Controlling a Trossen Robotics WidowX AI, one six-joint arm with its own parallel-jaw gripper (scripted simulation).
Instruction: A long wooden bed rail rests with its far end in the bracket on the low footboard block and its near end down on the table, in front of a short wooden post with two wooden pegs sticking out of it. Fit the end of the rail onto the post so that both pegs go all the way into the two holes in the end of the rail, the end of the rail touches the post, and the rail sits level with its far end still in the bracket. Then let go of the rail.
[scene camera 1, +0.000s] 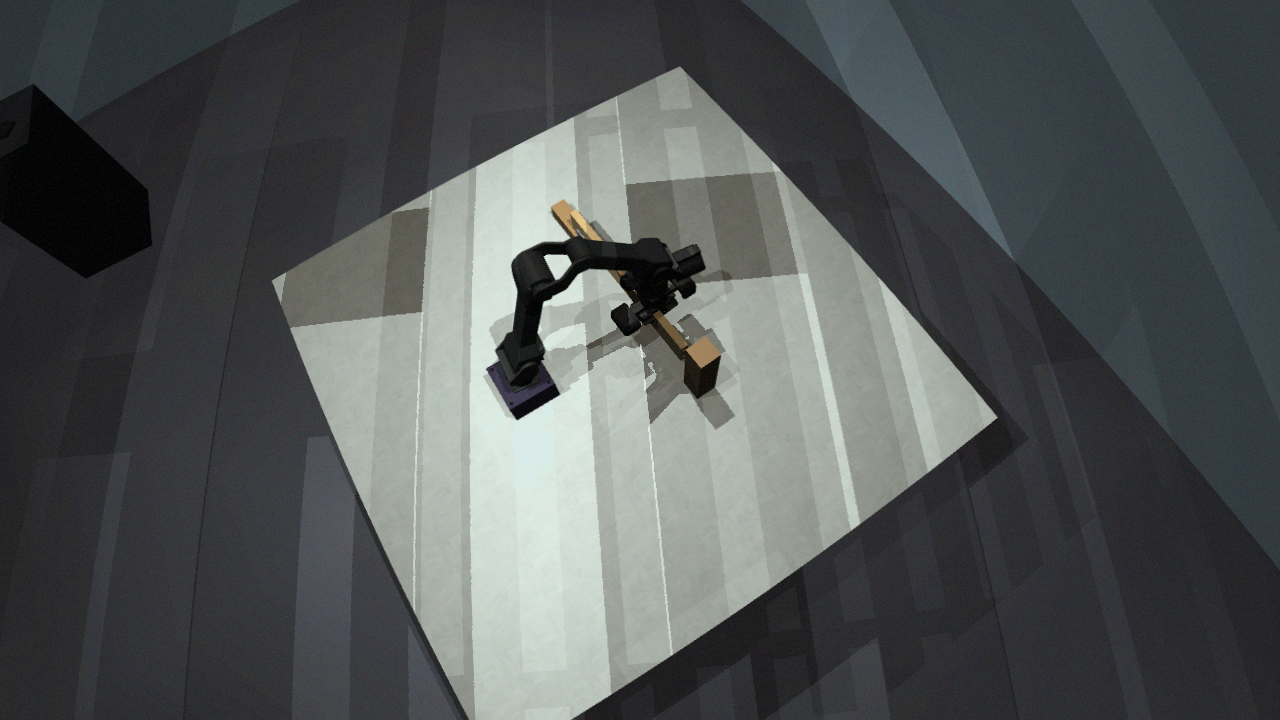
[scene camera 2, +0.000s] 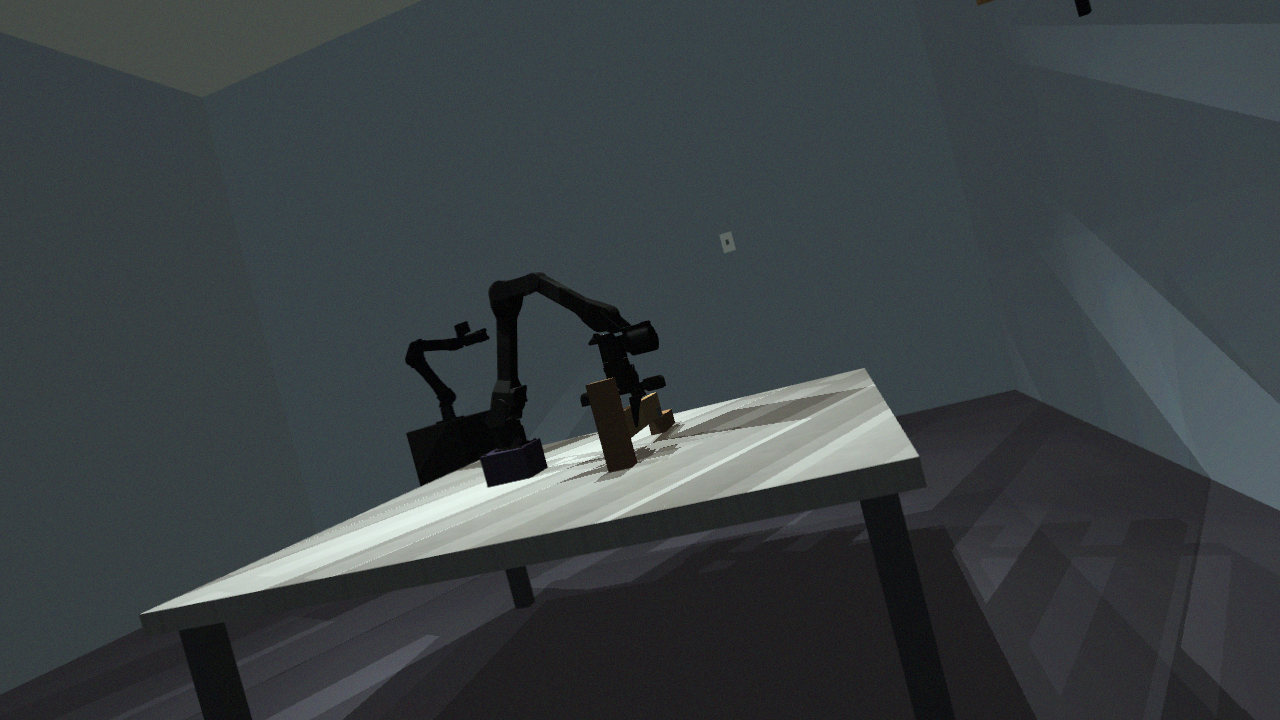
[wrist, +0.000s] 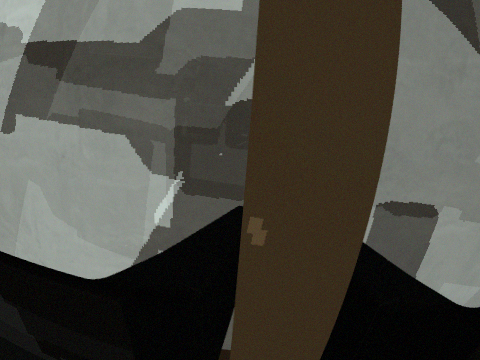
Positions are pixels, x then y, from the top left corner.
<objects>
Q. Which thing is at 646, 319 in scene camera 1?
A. The gripper.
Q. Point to a wooden bed rail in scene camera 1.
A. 669, 334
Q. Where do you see the gripper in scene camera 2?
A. At 632, 428
</objects>
